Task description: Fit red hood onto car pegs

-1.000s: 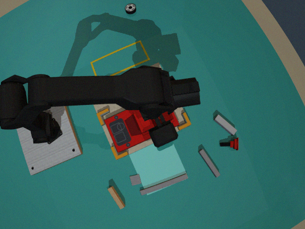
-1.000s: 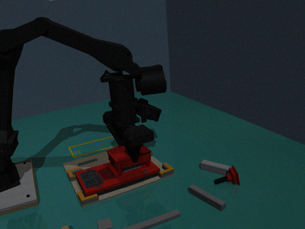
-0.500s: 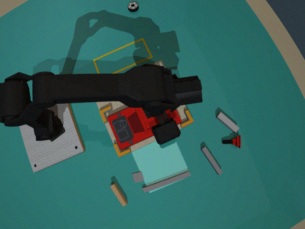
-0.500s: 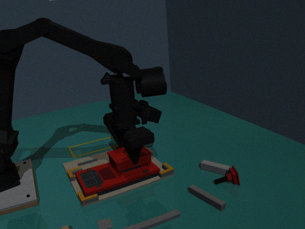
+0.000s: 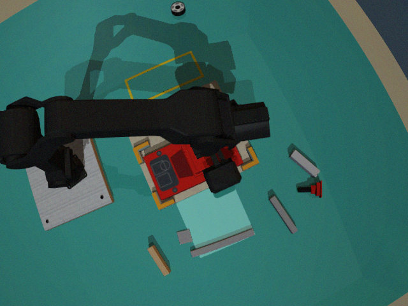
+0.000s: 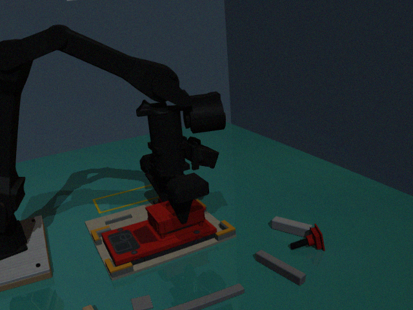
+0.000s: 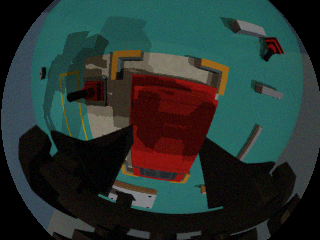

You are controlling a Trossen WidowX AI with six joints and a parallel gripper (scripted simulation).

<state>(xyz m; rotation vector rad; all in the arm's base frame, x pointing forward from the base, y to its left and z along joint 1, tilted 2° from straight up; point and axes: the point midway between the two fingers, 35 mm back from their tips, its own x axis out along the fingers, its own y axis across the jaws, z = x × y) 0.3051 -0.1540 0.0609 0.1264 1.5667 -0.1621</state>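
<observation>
The red hood lies 10 mm above my gripper tip. Also, from my gripper tip: grey engine block (10 mm to the left, 20 mm below); long grey bar (90 mm behind, 180 mm to the right, 40 mm below); red knob (150 mm ahead, 210 mm to the right, 30 mm below).
</observation>
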